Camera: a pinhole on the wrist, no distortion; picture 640 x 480 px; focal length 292.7 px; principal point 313.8 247.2 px. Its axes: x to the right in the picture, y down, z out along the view. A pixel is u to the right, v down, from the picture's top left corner.
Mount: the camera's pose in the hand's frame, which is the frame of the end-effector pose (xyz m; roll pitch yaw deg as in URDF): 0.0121 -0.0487 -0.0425 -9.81 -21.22 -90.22
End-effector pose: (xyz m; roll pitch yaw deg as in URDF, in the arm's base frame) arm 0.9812 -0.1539 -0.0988 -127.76 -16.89 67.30
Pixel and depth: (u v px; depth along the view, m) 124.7 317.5 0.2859
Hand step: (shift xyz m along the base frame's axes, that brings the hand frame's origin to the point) 0.0981 0.1757 -0.2128
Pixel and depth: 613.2 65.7 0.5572
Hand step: -0.8039 0.1444 -0.2246
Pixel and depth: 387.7 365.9 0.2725
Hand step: -0.0954 0.2494 -0.0600
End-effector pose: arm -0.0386 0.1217 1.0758 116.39 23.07 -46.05
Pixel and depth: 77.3 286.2 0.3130
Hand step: -0.0662 -0.3103 0.1414
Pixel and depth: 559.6 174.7 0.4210
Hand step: -0.3699 -0.1053 -0.3748
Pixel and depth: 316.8 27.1 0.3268
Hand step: -0.3453 -0.0779 0.0127
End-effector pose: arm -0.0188 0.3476 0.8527 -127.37 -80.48 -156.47
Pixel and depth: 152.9 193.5 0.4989
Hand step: -0.4533 -0.2258 -0.0761
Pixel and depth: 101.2 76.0 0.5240
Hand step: -0.5436 -0.2004 -0.2982
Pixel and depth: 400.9 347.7 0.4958
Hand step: -0.1218 -0.4476 0.2194
